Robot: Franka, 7 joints.
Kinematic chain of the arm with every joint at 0, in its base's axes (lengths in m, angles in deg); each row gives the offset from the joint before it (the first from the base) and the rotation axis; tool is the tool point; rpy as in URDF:
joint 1: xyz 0 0 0.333 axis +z
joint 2: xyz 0 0 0 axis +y
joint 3: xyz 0 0 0.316 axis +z
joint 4: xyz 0.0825 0 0 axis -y
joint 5: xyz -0.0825 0 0.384 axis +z
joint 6: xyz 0 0 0 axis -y
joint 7: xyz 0.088 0 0 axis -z
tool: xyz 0 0 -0.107 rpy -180 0 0
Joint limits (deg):
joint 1: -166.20..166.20
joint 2: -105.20..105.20
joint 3: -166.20..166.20
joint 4: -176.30..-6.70
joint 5: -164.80..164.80
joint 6: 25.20..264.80
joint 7: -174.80..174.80
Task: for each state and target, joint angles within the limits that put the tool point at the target. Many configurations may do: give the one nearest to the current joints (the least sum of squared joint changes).
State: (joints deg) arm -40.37 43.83 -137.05 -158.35 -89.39 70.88 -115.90
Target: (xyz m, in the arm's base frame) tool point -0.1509 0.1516 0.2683
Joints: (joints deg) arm -45.24 16.56 -141.29 -176.30 -67.75 75.38 -115.90
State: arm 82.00 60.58 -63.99 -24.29 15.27 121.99 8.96
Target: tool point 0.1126 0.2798 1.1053
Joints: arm 89.12 15.59 -67.03 -6.70 13.94 111.42 8.96
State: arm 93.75 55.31 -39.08 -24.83 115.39 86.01 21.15
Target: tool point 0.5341 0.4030 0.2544
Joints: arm 65.59 57.86 -56.07 -82.18 90.97 61.34 21.15
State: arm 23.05 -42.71 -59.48 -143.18 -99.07 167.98 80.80
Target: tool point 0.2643 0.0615 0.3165
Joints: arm 35.72 -40.71 -50.96 -174.62 -103.58 173.58 80.80
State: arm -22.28 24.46 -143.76 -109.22 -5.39 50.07 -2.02
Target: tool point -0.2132 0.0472 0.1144
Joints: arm -28.86 -35.61 -163.39 -143.28 -11.48 69.82 -2.02
